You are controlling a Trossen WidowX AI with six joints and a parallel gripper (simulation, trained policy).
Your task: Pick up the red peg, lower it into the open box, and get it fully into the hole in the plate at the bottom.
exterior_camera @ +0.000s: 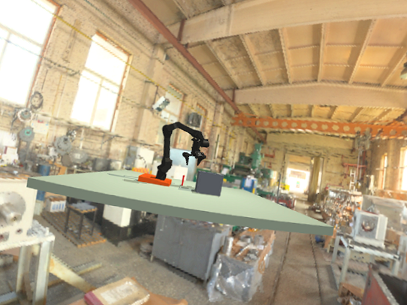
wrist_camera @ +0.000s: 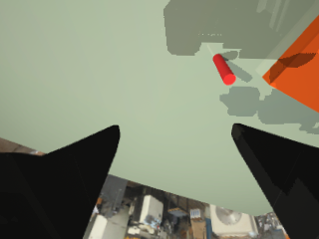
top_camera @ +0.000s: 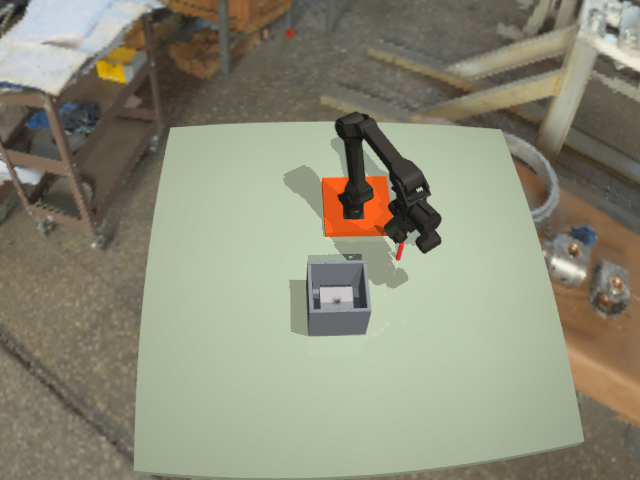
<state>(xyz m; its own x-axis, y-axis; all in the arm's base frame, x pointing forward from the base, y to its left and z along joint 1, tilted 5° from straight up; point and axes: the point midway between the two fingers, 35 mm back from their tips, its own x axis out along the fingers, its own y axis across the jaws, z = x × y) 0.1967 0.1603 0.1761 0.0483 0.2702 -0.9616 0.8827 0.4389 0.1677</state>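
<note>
The red peg is 50 mm behind my gripper tip, 30 mm to the right of it and 130 mm below it. From my gripper tip the other things lie so: light grey plate 130 mm ahead, 220 mm to the right, 120 mm below.
</note>
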